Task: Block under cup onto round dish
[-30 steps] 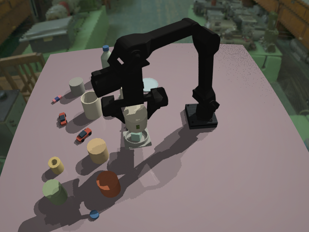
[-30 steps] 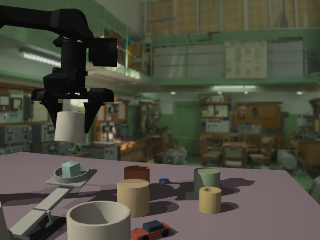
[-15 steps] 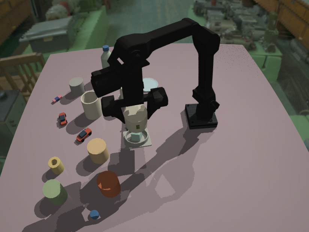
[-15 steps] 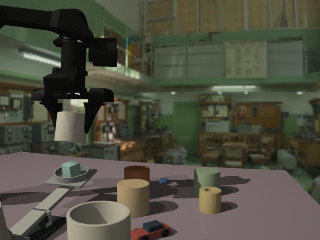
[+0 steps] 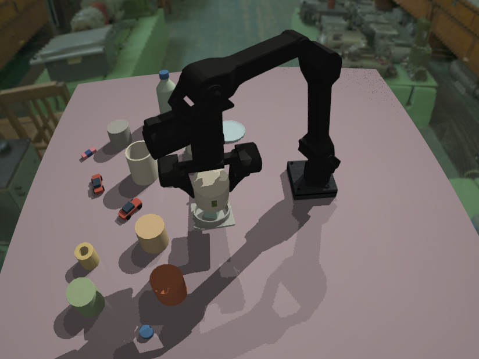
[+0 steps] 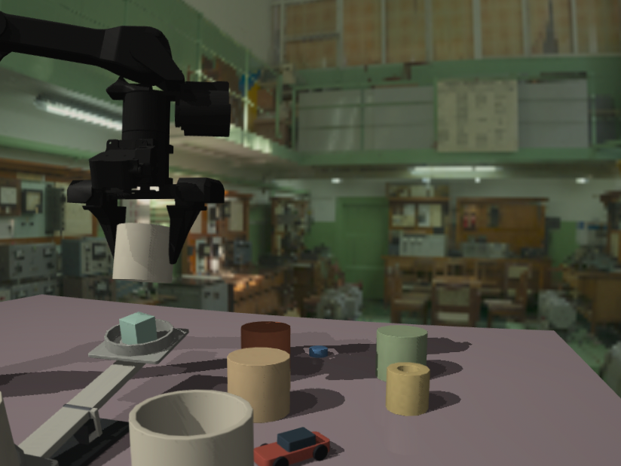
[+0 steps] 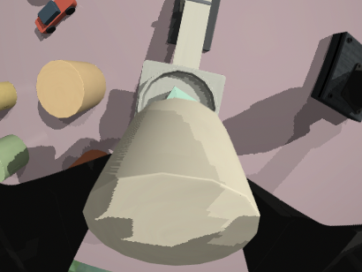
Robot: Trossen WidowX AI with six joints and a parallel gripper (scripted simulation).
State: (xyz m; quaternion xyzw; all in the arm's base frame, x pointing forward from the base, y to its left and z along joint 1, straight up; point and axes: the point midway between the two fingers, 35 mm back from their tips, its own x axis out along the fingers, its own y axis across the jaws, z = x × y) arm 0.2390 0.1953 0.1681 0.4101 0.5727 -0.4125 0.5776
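Right now the pale green block is 8 cm below my gripper tip, 2 cm to the right of it and 1 cm ahead of it. From my gripper tip the other things lie so: tan cylinder (16 cm ahead, 13 cm below, 4 cm to the left); then orange cylinder (17 cm to the left, 13 cm below, 8 cm ahead); then cream cup (28 cm to the right, 10 cm below, 9 cm ahead).
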